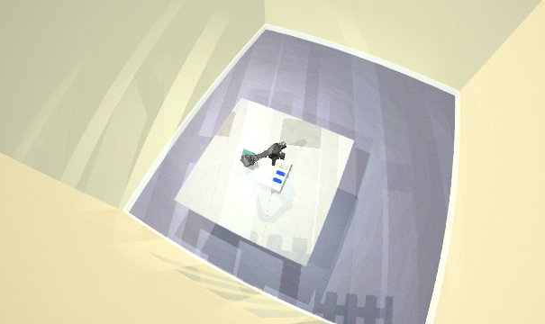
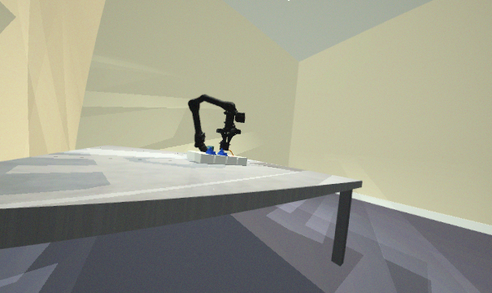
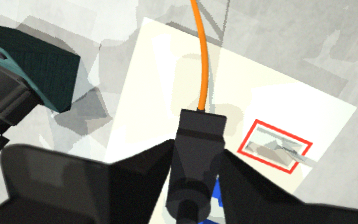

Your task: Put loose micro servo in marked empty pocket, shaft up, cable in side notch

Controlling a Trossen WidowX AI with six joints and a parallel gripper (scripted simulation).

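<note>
Right now my gripper tip is 8 cm to the left of the deck and 10 cm above it.
</note>
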